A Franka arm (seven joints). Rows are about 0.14 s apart.
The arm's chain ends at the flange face. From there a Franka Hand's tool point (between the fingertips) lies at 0.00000 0.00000 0.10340 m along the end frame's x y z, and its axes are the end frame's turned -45 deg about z.
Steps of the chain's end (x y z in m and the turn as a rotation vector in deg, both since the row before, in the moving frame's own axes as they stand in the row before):
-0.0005, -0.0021, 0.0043, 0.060, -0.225, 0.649
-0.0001, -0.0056, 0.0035, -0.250, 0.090, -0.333
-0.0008, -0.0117, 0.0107, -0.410, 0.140, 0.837
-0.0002, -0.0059, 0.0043, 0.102, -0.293, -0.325
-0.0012, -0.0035, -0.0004, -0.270, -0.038, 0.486
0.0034, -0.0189, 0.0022, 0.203, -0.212, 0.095
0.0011, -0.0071, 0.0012, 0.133, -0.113, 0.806
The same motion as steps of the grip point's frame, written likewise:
0.0009, -0.0022, 0.0043, 0.202, -0.117, 0.649
0.0037, -0.0036, 0.0035, -0.240, -0.113, -0.333
0.0074, -0.0081, 0.0107, -0.389, -0.191, 0.837
0.0038, -0.0048, 0.0043, 0.279, -0.135, -0.325
0.0012, -0.0030, -0.0004, -0.164, -0.218, 0.486
0.0158, -0.0115, 0.0022, 0.293, -0.006, 0.095
0.0058, -0.0046, 0.0012, 0.174, 0.014, 0.806

